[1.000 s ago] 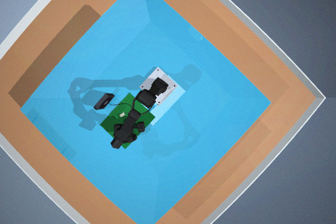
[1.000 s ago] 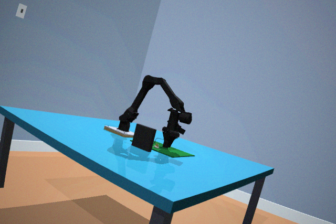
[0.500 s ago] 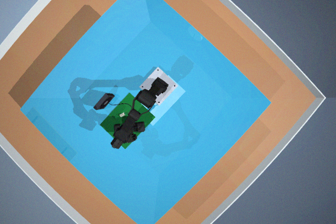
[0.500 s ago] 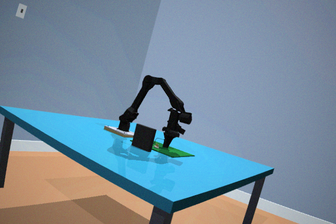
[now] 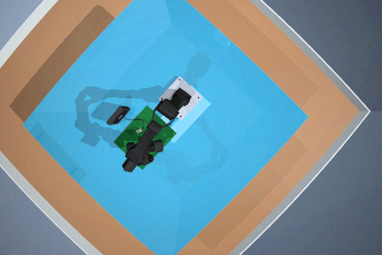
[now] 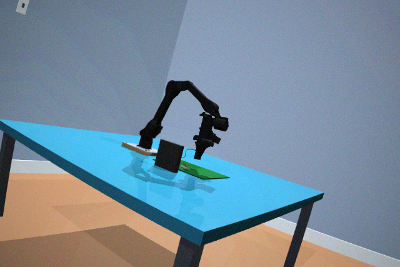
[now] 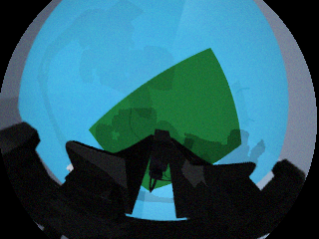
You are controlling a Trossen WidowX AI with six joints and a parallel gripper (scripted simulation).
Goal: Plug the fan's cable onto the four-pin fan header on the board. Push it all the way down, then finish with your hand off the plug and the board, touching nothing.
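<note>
My gripper tip is now 100 mm to the left of the pale fan header, 60 mm above it and 20 mm past it. The rest, counted from my gripper tip: green board (70 mm below, 50 mm to the right); dark plug (10 mm to the right, 10 mm behind, 10 mm above); black fan (230 mm to the right, 30 mm behind).
</note>
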